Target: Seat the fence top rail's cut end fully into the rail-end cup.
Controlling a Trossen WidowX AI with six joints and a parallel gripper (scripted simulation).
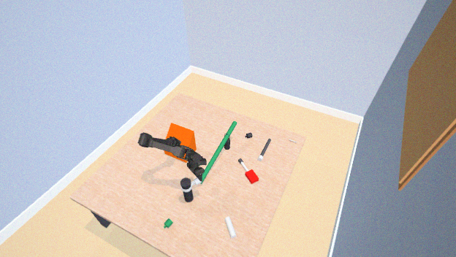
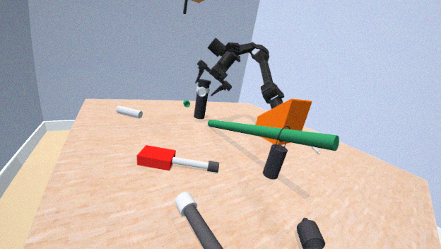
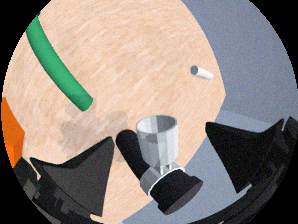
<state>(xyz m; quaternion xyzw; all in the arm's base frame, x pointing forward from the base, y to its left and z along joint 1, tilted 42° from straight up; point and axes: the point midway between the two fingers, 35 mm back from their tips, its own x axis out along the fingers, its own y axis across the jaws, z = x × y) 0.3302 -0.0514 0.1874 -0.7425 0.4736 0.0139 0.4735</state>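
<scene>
Now: the white rail-end cup 30 mm to the right of my gripper tip, 10 mm below it and 10 mm behind it. From my gripper tip the other things lie so: small green piece: 310 mm to the right, 150 mm below, 30 mm behind; then red-headed tool: 340 mm to the left, 170 mm ahead, 150 mm below; then white cylinder: 320 mm ahead, 150 mm below, 100 mm to the right.
</scene>
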